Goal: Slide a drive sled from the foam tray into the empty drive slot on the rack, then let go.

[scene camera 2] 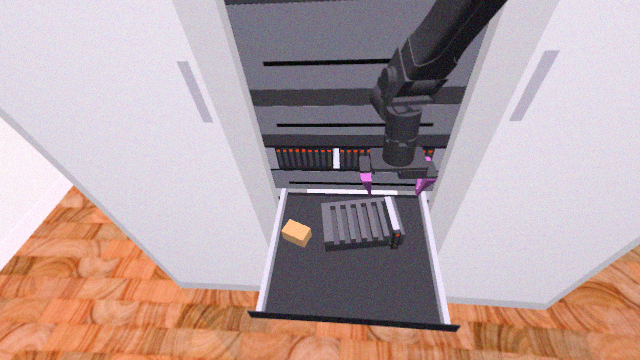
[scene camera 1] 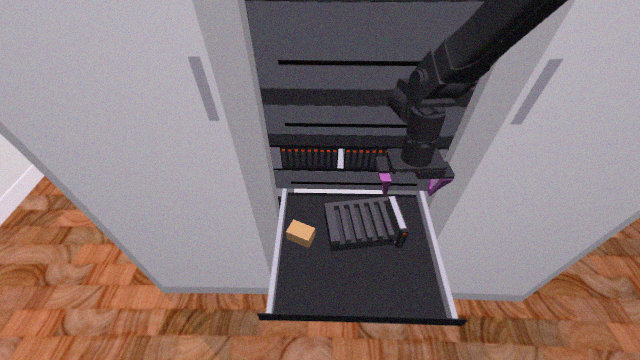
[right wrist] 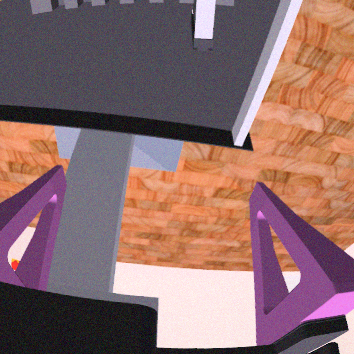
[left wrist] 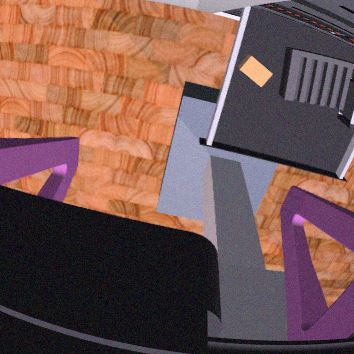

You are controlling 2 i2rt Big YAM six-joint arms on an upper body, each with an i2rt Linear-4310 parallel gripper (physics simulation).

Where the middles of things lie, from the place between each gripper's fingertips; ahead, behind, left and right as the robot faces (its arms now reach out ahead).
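The grey foam tray (scene camera 2: 355,224) has my right gripper 8 cm short of it and 6 cm to the right of it, with the gripper 24 cm above it.
Counted from my left hand, that same grey foam tray is 350 mm to the right and 10 mm ahead, and it is 610 mm below.
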